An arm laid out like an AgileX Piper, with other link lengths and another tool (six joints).
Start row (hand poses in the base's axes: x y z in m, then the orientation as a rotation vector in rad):
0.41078 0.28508 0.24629 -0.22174 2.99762 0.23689
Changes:
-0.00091 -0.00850 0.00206 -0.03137 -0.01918 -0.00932
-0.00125 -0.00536 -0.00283 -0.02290 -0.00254 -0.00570
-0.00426 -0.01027 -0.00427 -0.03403 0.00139 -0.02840
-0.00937 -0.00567 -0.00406 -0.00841 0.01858 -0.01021
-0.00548 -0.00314 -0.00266 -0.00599 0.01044 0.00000
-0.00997 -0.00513 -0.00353 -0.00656 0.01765 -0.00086
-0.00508 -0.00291 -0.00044 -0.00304 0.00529 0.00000
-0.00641 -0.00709 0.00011 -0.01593 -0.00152 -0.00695
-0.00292 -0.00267 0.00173 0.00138 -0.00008 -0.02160
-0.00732 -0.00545 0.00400 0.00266 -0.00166 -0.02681
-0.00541 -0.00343 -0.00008 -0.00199 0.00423 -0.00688
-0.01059 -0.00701 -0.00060 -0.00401 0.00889 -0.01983
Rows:
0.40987 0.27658 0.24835 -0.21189 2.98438 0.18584
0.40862 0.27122 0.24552 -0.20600 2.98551 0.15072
0.40436 0.26095 0.24125 -0.16728 2.99249 0.09701
0.39499 0.25528 0.23719 -0.15285 3.01233 0.08535
0.38951 0.25214 0.23453 -0.15346 3.02326 0.07737
0.37954 0.24701 0.23100 -0.15286 3.04145 0.06911
0.37446 0.24410 0.23056 -0.15315 3.04697 0.06500
0.36805 0.23701 0.23067 -0.14366 3.04700 0.04012
0.36513 0.23434 0.23240 -0.11064 3.04795 0.04071
0.35781 0.22889 0.23640 -0.06958 3.04703 0.04277
0.35240 0.22546 0.23632 -0.05922 3.05147 0.03944
0.34181 0.21845 0.23572 -0.02914 3.06070 0.03232

